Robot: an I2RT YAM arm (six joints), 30 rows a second.
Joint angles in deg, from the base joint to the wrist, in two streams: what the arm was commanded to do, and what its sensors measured. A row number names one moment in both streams.
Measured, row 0:
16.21, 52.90, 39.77, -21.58, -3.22, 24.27
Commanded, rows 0 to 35:
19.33, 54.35, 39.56, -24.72, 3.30, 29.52
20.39, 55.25, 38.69, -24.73, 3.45, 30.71
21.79, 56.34, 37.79, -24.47, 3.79, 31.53
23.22, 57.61, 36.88, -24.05, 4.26, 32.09
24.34, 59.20, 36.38, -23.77, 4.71, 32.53
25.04, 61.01, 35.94, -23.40, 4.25, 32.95
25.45, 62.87, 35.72, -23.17, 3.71, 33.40
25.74, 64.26, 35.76, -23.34, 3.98, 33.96
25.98, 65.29, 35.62, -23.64, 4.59, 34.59
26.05, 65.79, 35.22, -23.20, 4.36, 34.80
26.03, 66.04, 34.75, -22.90, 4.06, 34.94
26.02, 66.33, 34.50, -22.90, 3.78, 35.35
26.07, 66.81, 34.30, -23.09, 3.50, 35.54
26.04, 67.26, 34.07, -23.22, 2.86, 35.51
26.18, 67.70, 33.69, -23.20, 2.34, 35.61
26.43, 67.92, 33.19, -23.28, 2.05, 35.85
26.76, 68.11, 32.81, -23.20, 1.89, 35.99
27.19, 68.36, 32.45, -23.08, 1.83, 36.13
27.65, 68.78, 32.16, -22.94, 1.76, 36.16
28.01, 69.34, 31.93, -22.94, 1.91, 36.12
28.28, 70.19, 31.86, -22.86, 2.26, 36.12
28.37, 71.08, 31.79, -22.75, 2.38, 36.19
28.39, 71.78, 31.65, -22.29, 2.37, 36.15
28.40, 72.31, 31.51, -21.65, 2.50, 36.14
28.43, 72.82, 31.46, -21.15, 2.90, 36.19
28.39, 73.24, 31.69, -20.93, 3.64, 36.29
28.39, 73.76, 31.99, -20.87, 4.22, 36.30
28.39, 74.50, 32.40, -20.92, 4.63, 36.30
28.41, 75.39, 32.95, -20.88, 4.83, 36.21
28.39, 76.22, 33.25, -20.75, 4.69, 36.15
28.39, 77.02, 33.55, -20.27, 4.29, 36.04
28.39, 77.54, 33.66, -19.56, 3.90, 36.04
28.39, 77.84, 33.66, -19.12, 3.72, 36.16
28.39, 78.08, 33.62, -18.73, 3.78, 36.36
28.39, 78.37, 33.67, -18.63, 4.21, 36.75
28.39, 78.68, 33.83, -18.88, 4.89, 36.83
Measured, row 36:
28.34, 77.95, 33.61, -19.29, 3.68, 35.99
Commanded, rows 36 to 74:
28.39, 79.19, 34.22, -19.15, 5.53, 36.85
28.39, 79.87, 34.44, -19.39, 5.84, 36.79
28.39, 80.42, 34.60, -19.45, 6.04, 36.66
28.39, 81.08, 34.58, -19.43, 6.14, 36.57
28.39, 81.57, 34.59, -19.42, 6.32, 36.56
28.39, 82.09, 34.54, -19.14, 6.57, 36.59
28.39, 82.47, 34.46, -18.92, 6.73, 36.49
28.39, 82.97, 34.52, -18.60, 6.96, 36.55
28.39, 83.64, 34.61, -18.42, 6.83, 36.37
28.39, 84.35, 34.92, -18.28, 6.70, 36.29
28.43, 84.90, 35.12, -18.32, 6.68, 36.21
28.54, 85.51, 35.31, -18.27, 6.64, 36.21
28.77, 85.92, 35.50, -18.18, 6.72, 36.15
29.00, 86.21, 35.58, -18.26, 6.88, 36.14
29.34, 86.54, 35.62, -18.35, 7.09, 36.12
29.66, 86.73, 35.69, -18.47, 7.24, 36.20
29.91, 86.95, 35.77, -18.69, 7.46, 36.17
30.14, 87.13, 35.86, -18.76, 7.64, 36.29
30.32, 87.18, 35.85, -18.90, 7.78, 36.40
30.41, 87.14, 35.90, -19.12, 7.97, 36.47
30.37, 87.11, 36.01, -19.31, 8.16, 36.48
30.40, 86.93, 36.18, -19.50, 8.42, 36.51
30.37, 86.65, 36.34, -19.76, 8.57, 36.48
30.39, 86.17, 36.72, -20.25, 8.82, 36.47
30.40, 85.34, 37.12, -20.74, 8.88, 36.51
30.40, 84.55, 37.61, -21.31, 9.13, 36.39
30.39, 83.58, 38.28, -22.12, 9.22, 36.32
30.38, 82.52, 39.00, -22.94, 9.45, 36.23
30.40, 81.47, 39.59, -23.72, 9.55, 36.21
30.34, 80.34, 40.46, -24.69, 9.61, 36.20
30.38, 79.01, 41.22, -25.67, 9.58, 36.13
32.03, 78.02, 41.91, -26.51, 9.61, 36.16
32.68, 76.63, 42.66, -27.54, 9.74, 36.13
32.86, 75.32, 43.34, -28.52, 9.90, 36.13
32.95, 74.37, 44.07, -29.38, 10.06, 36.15
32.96, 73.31, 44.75, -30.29, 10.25, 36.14
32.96, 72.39, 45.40, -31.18, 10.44, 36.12
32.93, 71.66, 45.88, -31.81, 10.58, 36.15
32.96, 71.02, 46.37, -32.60, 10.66, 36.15
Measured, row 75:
32.93, 72.31, 45.47, -28.29, 9.72, 36.10
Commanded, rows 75 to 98:
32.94, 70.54, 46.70, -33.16, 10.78, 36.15
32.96, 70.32, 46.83, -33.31, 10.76, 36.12
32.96, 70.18, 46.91, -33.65, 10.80, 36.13
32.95, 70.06, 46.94, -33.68, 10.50, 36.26
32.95, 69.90, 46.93, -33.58, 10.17, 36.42
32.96, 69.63, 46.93, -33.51, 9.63, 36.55
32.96, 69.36, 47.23, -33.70, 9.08, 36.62
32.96, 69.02, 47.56, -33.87, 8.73, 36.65
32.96, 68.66, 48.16, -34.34, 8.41, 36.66
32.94, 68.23, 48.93, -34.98, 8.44, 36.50
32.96, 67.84, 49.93, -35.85, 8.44, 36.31
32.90, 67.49, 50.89, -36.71, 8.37, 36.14
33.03, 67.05, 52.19, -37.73, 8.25, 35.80
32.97, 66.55, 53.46, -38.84, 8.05, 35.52
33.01, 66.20, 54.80, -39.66, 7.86, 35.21
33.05, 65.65, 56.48, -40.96, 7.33, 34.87
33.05, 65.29, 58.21, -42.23, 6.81, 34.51
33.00, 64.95, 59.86, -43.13, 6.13, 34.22
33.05, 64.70, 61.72, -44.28, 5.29, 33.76
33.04, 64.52, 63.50, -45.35, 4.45, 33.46
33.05, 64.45, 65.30, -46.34, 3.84, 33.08
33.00, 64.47, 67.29, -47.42, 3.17, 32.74
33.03, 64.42, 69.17, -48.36, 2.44, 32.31
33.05, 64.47, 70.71, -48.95, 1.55, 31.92
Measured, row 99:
32.99, 64.71, 67.70, -44.75, 4.40, 33.93
